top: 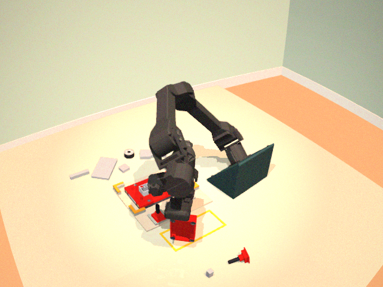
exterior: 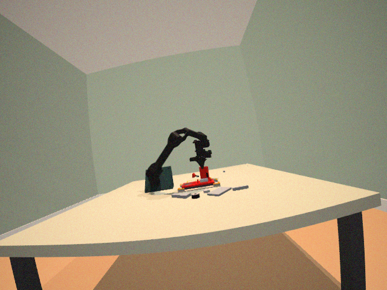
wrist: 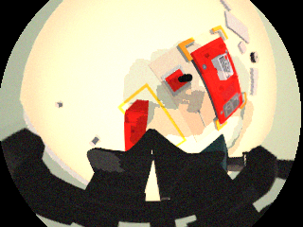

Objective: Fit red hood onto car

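Right now my gripper tip is 30 mm above the red hood, 20 mm to the right of it and 10 mm short of it. From my gripper tip the other things lie so: black wheel (420 mm to the right, 130 mm behind, 70 mm below); then grey engine block (190 mm to the right, 60 mm below, 40 mm behind).
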